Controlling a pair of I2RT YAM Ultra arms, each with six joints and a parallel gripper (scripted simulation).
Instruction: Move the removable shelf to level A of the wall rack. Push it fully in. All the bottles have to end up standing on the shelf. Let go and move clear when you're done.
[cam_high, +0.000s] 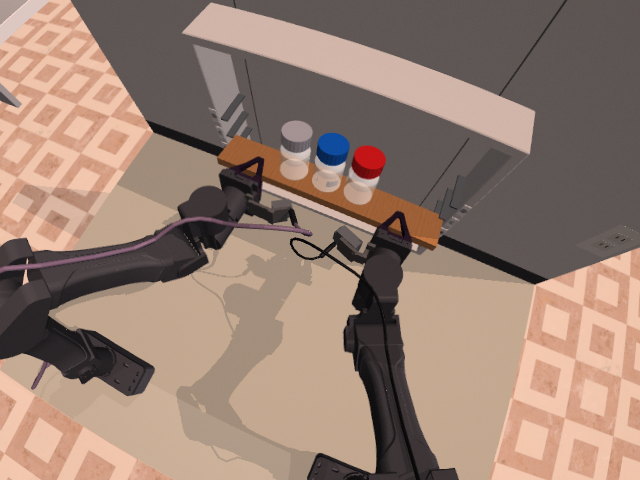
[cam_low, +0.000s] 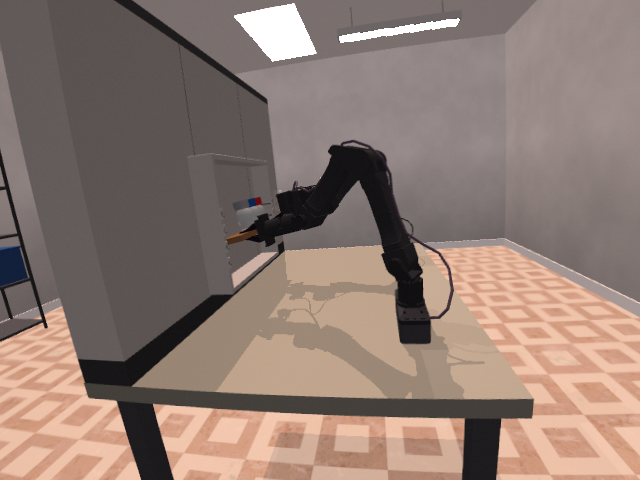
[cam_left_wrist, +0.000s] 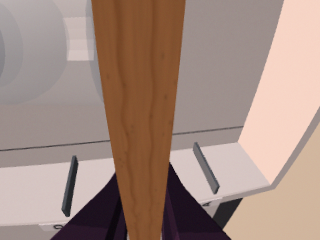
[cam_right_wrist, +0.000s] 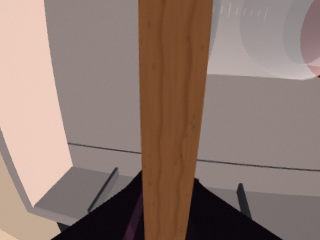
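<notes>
My right hand is 9 cm to the right of the red-capped bottle, 5 cm below it and 2 cm short of it. The rest, counted from my right hand: blue-capped bottle (16 cm to the left, 6 cm above, 1 cm ahead); then shelf (15 cm to the left); then white wall rack (15 cm to the left, 5 cm ahead, 5 cm above).
The grey-capped bottle lies 20 mm ahead of my left hand, 70 mm to the right of it and 50 mm above it. The rest, counted from my left hand: blue-capped bottle 20 mm ahead, 140 mm to the right, 50 mm above; then shelf 10 mm ahead, 150 mm to the right; then white wall rack 60 mm ahead, 150 mm to the right, 50 mm above.
</notes>
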